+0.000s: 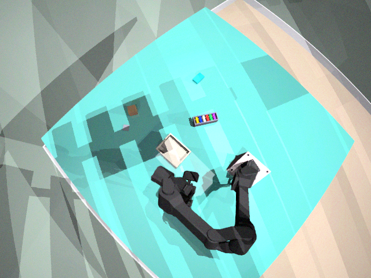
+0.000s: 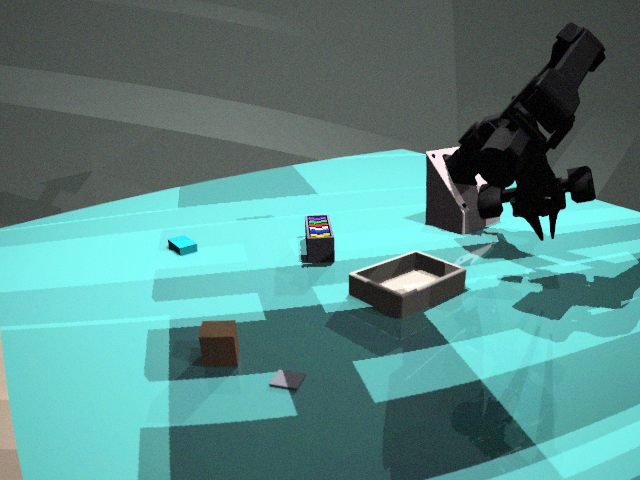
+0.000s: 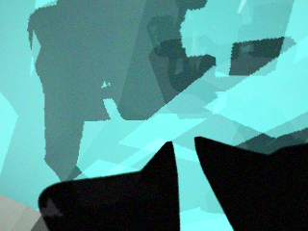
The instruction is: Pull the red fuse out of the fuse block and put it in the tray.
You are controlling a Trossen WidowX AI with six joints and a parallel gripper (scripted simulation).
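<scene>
The red fuse is 300 mm to the right of my gripper tip, 240 mm ahead of it and 30 mm below it. From my gripper tip the other things lie so: blue fuse 270 mm to the right, 250 mm ahead, 30 mm below; beige tray 220 mm ahead, 80 mm to the right, 60 mm below; yellow fuse 260 mm ahead, 250 mm to the right, 30 mm below.
</scene>
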